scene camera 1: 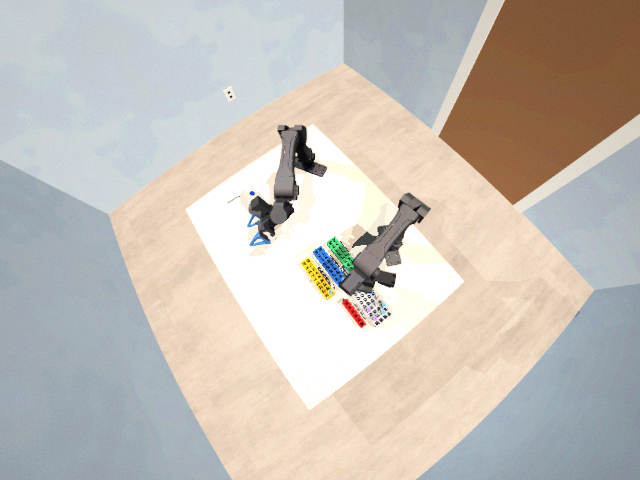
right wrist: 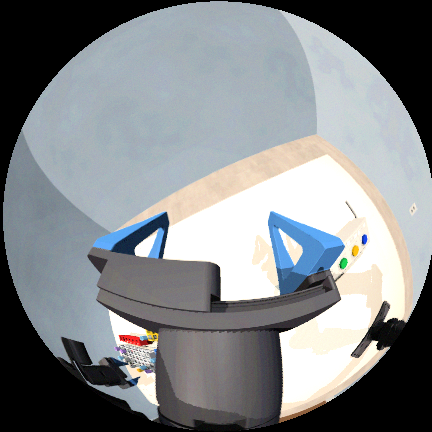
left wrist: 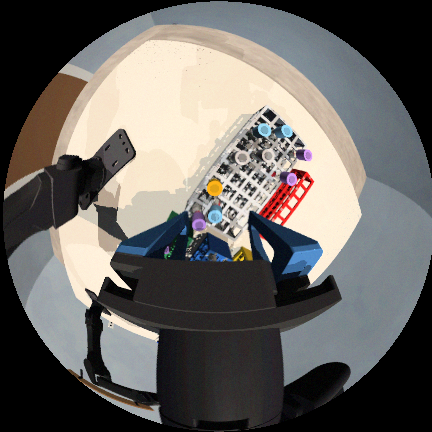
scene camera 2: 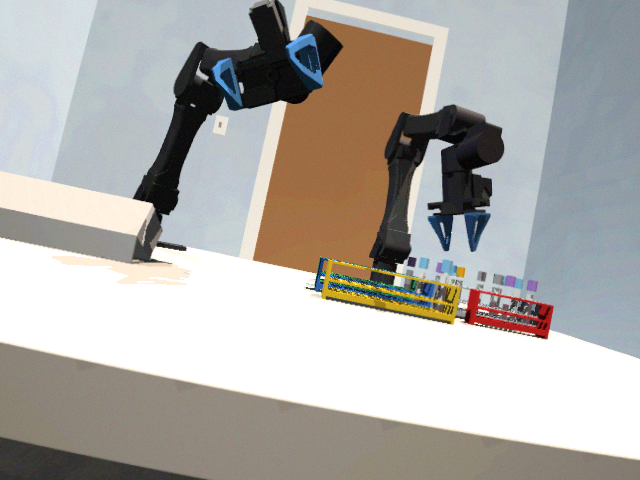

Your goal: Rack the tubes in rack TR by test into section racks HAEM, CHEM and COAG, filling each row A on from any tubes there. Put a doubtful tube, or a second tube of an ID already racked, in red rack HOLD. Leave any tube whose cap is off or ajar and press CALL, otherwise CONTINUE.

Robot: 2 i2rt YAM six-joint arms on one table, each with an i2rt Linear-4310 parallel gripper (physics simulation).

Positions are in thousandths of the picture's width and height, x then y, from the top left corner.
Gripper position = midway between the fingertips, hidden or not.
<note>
The right gripper (scene camera 2: 390, 134) is open, holding nothing. Further things: the left gripper (scene camera 2: 718, 524) and a white button box (scene camera 2: 90, 451).
The left gripper also shows in the right wrist view (right wrist: 307, 855).
</note>
